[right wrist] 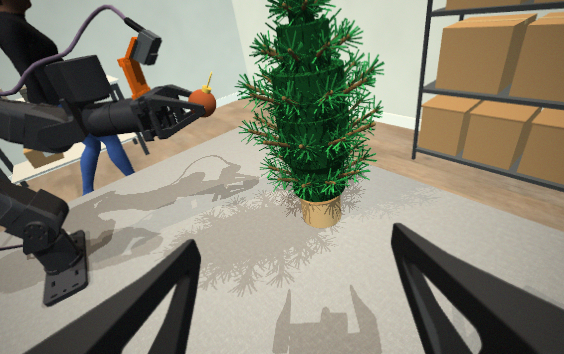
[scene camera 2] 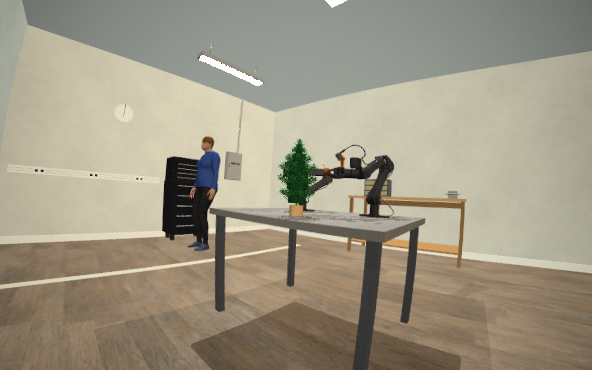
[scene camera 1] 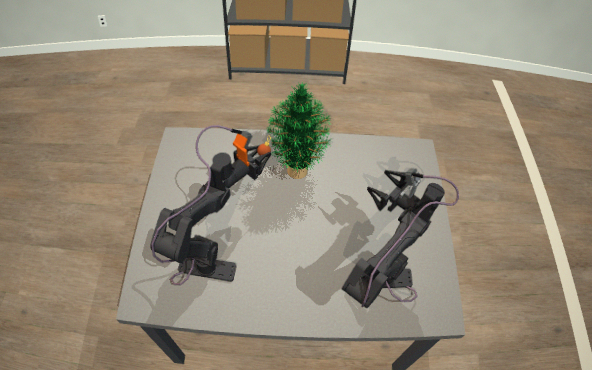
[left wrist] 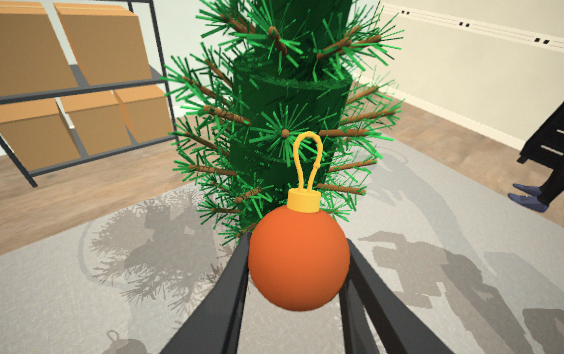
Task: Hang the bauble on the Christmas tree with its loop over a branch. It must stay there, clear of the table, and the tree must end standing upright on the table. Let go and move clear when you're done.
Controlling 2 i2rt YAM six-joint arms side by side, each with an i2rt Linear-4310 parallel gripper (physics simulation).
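Frame: origin at the left arm's base, x down, y left, z ahead, level; centimetres.
Seen in the pictures: left gripper, fingertip midpoint: (right wrist: 208, 105) (scene camera 2: 325, 172) (scene camera 1: 266, 149) (left wrist: 295, 242); right gripper, fingertip midpoint: (right wrist: 292, 240) (scene camera 1: 376, 179); left arm's base at its link origin: (right wrist: 68, 264) (scene camera 2: 374, 216) (scene camera 1: 207, 268).
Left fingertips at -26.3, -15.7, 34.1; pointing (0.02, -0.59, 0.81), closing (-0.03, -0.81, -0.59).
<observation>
Offsets run from my left fingertips to a thing's top centre, as dx, dy, dz. Level surfaces: height alone.
The Christmas tree @(-18.8, -9.5, +13.7) (scene camera 1: 300, 127) (scene camera 2: 298, 175) (left wrist: 292, 100) (right wrist: 312, 105) stands upright in its tan pot on the table. An orange bauble @(-3.2, +0.4, -0.6) (scene camera 1: 264, 149) (scene camera 2: 327, 171) (left wrist: 299, 257) (right wrist: 202, 103) has a gold cap and a yellow loop that points up. My left gripper (left wrist: 295, 242) is shut on the bauble's ball and holds it above the table, beside the tree at mid height. In the left wrist view the loop shows in front of the branches; in the right wrist view a gap separates it from them. My right gripper (scene camera 1: 377, 184) (right wrist: 292, 240) is open and empty, apart from the tree.
The grey table @(dx +26.2) (scene camera 1: 280, 300) (scene camera 2: 395, 227) bears both arms, with the tree near its far edge in scene camera 1. A shelf rack (scene camera 1: 290, 73) with boxes stands on the floor beyond. A person (scene camera 2: 207, 172) stands by a black cabinet (scene camera 2: 172, 195).
</observation>
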